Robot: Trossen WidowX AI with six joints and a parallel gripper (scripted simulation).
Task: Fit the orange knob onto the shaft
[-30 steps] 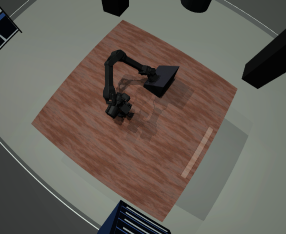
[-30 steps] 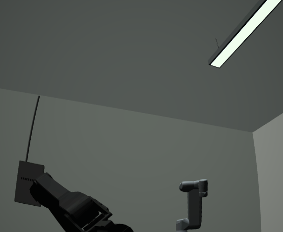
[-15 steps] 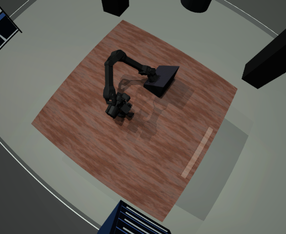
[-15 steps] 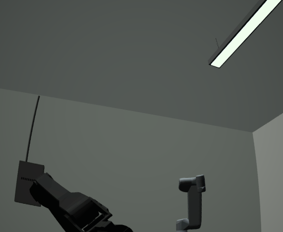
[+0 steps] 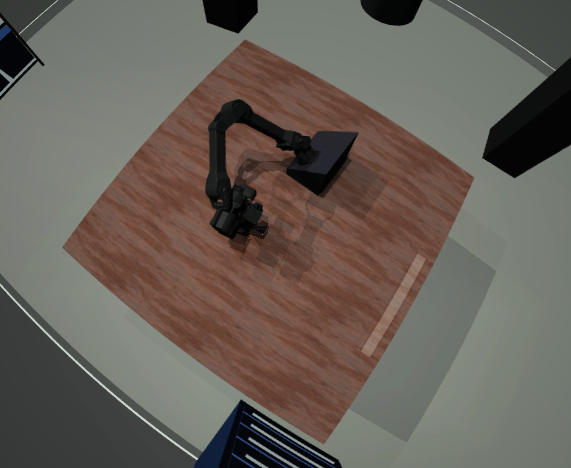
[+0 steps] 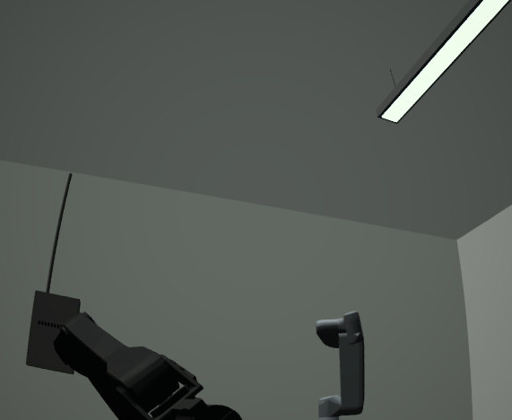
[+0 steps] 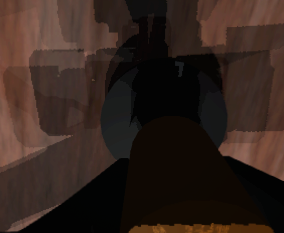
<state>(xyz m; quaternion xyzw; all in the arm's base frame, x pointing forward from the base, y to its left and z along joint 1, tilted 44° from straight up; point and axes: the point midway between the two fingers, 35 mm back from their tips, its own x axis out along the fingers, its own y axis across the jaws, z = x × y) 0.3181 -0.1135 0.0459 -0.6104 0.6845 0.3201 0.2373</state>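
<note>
Now: the orange knob 2 cm above my gripper tip. The rest, counted from my gripper tip: round pedestal: 4 cm below.
</note>
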